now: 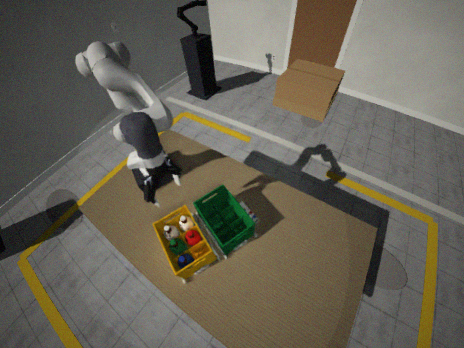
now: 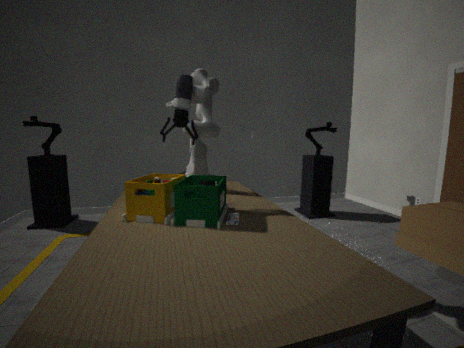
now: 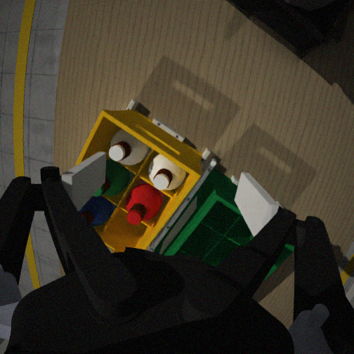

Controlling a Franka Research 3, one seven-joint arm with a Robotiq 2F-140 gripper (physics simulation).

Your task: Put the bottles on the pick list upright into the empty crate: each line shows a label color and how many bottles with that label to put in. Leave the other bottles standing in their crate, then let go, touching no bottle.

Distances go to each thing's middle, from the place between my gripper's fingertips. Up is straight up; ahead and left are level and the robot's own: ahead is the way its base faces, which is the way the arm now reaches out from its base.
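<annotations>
The blue bottle point(image 3: 97, 209) is 17 cm to the right of my hand, 19 cm ahead of it and 22 cm below it. As for the green bottle point(image 3: 117, 177), I see it 11 cm ahead of my hand, 14 cm to the right of it and 22 cm below it. The red bottle point(image 3: 143, 202) is 6 cm to the right of my hand, 14 cm ahead of it and, again, 22 cm below it.
</annotations>
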